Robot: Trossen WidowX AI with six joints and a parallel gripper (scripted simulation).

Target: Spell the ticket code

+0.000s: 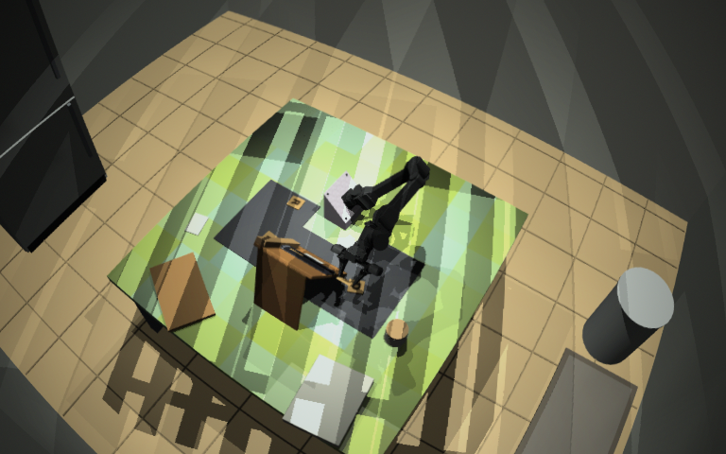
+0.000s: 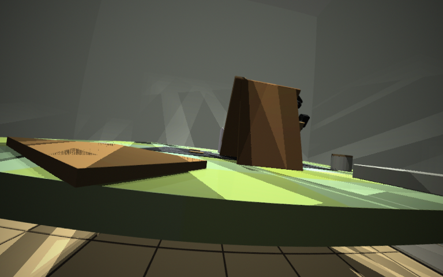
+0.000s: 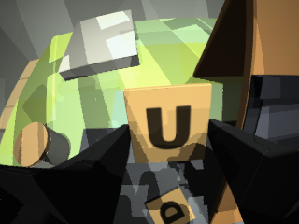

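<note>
Now: the white ticket 190 mm to the right of my gripper tip, 80 mm below it and 40 mm behind it. The rest, counted from my gripper tip: dark mat: 230 mm to the right, 160 mm below, 150 mm behind; then flat wooden slab: 530 mm to the right, 370 mm ahead, 150 mm below; then card: 710 mm to the right, 160 mm below, 100 mm ahead.
</note>
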